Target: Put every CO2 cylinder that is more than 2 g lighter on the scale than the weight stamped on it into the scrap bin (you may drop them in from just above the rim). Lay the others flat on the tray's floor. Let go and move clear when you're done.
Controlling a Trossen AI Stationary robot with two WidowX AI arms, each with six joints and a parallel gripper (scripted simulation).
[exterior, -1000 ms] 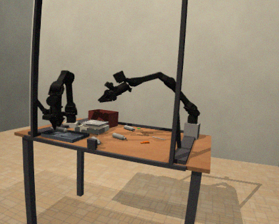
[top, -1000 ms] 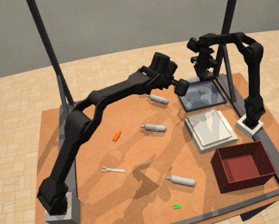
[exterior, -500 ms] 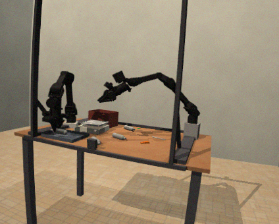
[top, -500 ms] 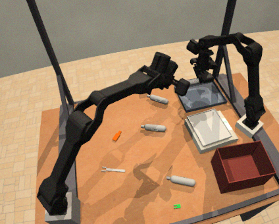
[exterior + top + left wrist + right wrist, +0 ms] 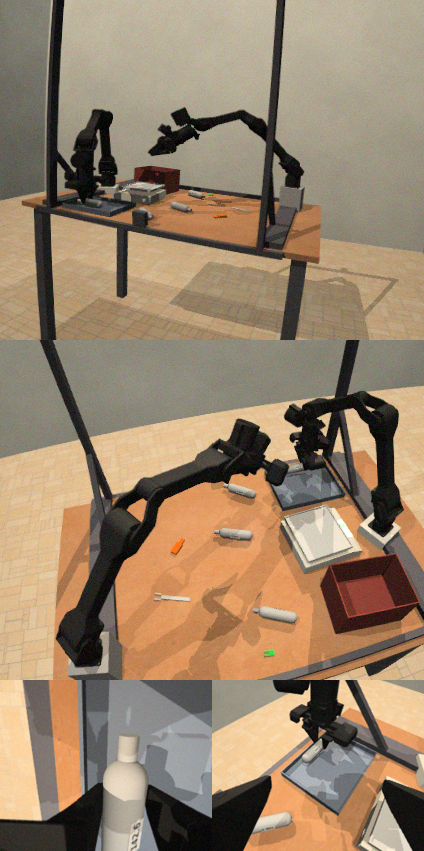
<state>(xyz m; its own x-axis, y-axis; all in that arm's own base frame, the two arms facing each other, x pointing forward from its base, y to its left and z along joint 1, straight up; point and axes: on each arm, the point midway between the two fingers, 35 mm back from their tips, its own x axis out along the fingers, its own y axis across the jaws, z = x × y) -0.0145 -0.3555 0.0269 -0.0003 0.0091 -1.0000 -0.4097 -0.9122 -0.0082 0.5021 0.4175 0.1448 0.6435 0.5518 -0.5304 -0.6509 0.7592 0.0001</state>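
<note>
Now: the blue-grey tray 60 mm below my left hand, 60 mm ahead of it and 40 mm to the right of it. Also, from my left hand: scale: 280 mm ahead, 140 mm to the right, 30 mm below; then scale plate: 280 mm ahead, 160 mm to the right, 10 mm below; then grey CO2 cylinder: 20 mm below.
</note>
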